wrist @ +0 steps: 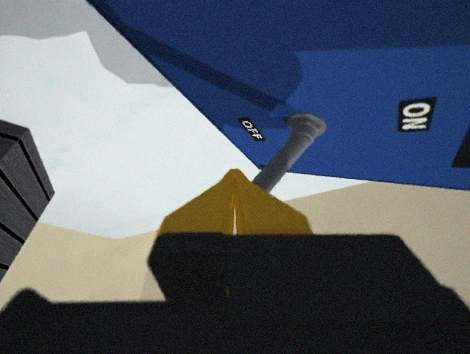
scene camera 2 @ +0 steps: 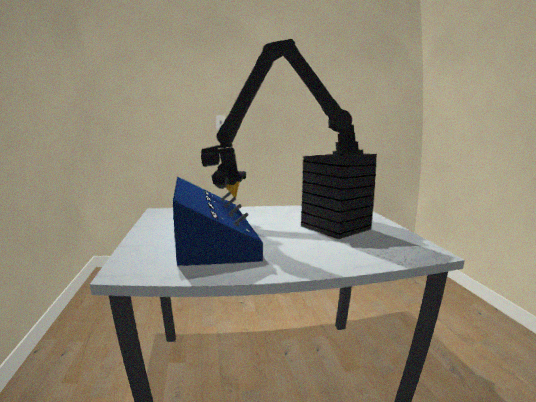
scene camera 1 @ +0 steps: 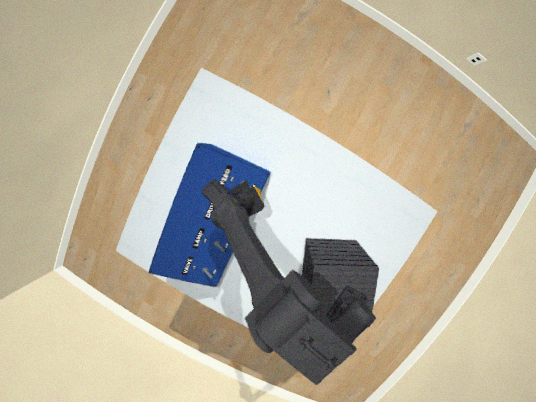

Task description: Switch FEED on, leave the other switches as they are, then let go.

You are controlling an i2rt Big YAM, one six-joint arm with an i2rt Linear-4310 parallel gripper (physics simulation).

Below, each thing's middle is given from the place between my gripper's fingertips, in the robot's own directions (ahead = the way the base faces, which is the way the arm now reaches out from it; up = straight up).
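My hand is 1 cm to the right of the grey feed lever (wrist: pixel 275 169), still 4 cm short of it, and 1 cm below it. Going by their middles, that lever is the nearest to my hand of the things named here. The blue sloped switch panel (scene camera 1: pixel 187 247) sits 11 cm ahead of my hand, 19 cm to the left of it and 2 cm below it.
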